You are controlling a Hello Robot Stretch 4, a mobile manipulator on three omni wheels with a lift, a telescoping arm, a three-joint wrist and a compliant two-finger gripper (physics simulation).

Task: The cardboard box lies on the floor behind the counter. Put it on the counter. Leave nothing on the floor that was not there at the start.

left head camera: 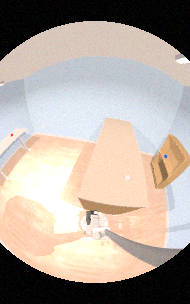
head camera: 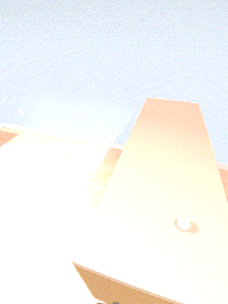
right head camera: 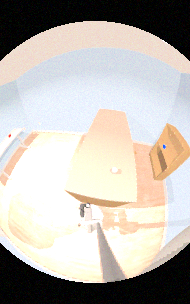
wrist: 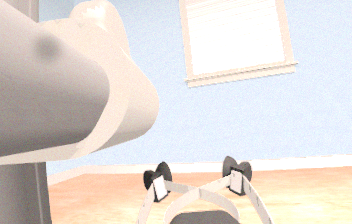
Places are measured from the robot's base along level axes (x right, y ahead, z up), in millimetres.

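Pixels of known places: gripper, fingertip midpoint: (left head camera: 88, 234) (right head camera: 82, 226) (wrist: 196, 171).
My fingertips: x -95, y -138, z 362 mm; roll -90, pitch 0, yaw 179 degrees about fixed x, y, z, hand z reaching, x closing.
Note:
Ahead of a thing's pixels: the offset from my fingertips to its middle. "spot": to the spot under its first point. Level surfaces: height alone.
The counter @(dz +520 mm) (head camera: 160, 150) (left head camera: 107, 160) (right head camera: 100, 155) stands in front of the robot, its long top running away toward the far wall and its near end panel close to the robot's base. The cardboard box does not show in any current view; part of the floor beyond the counter is hidden by it. My gripper (wrist: 196, 171) is open, its two fingertips wide apart with no object between them. It is held over floor, facing a wall.
A small white object @(dy +548, dx +370, dz +532 mm) (head camera: 183, 223) (left head camera: 127, 177) (right head camera: 115, 170) is on the counter. A wooden shelf unit with a blue cube (left head camera: 165, 156) (right head camera: 164, 146) stands to the right. A table with a red object (left head camera: 12, 135) (right head camera: 9, 135) stands at the far left. A window @(spot: dy -1475, dx -486, dz +730 mm) (wrist: 235, 37) is in the wall.

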